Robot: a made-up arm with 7 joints.
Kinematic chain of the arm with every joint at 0, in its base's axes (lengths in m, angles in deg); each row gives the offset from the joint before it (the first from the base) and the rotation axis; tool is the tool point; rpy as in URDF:
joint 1: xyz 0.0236 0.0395 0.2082 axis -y
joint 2: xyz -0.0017 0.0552 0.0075 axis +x
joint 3: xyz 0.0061 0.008 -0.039 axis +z
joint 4: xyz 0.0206 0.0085 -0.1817 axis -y
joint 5: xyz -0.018 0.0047 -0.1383 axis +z
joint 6: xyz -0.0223 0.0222 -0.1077 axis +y
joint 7: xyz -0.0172 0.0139 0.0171 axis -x
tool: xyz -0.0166 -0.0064 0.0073 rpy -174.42 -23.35 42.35
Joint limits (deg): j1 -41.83..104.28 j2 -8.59..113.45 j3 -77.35..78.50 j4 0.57..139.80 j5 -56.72..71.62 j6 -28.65..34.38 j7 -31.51..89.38
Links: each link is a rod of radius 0.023 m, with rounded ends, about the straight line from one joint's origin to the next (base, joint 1, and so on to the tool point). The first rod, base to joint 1, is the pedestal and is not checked.
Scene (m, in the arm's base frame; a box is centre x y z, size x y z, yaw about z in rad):
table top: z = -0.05
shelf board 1: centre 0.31 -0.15 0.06 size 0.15 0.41 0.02 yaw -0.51
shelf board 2: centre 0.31 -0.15 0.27 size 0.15 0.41 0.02 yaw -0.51
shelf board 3: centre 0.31 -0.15 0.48 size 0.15 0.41 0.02 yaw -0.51
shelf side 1: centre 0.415 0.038 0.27 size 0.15 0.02 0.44 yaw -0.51
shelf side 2: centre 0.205 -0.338 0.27 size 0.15 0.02 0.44 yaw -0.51
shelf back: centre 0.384 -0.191 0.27 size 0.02 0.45 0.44 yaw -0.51
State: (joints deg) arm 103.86 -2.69 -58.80 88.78 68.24 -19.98 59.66
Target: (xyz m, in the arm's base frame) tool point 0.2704 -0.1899 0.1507
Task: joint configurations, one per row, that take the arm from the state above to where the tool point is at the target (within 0.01 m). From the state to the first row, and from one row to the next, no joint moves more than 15 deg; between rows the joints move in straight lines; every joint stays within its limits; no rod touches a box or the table.
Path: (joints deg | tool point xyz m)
1: 104.00 2.13 -55.71 102.36 69.37 -17.35 58.97 | 0.2325 -0.1226 0.3905
2: 104.14 6.95 -52.62 115.94 70.49 -14.72 58.29 | 0.1897 -0.0986 0.3909
3: 104.28 11.77 -49.54 129.52 71.62 -12.08 57.60 | 0.1479 -0.0718 0.3817
4: 91.39 10.65 -56.49 131.34 71.62 -12.68 57.20 | 0.1760 -0.0888 0.3219
5: 78.50 9.53 -63.44 133.16 71.62 -13.28 56.80 | 0.1828 -0.1018 0.2588
6: 65.61 8.41 -70.40 134.98 71.62 -13.87 56.40 | 0.1687 -0.1105 0.1996
7: 52.72 7.28 -77.35 136.80 71.62 -14.47 56.01 | 0.1366 -0.1151 0.1507
8: 57.27 3.54 -77.35 125.13 71.62 -15.99 56.75 | 0.1697 -0.1402 0.1461
9: 61.82 -0.20 -77.35 113.45 71.62 -17.52 57.49 | 0.2036 -0.1612 0.1444
10: 66.36 -3.94 -77.35 101.78 71.62 -19.04 58.23 | 0.2374 -0.1778 0.1459
11: 70.91 -7.69 -77.35 90.10 71.62 -20.57 58.98 | 0.2704 -0.1899 0.1507

